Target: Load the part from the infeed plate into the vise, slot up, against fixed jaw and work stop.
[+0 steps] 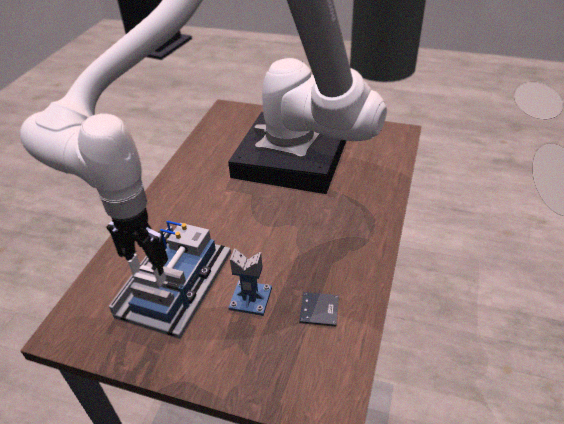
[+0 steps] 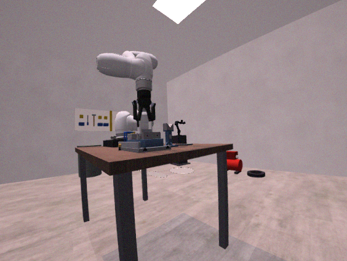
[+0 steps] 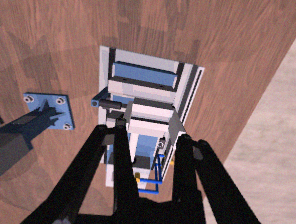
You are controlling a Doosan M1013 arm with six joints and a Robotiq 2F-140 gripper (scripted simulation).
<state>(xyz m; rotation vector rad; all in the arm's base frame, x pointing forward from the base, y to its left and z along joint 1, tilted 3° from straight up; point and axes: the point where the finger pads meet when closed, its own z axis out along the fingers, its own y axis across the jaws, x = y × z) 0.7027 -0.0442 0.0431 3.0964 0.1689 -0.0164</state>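
Now: the part 20 mm below my hand. Also, from my hand: fixed jaw (40 mm below, 30 mm ahead, 20 mm to the left); work stop (70 mm to the left, 30 mm below, 10 mm behind); moving jaw (40 mm below, 40 mm behind, 20 mm to the left).
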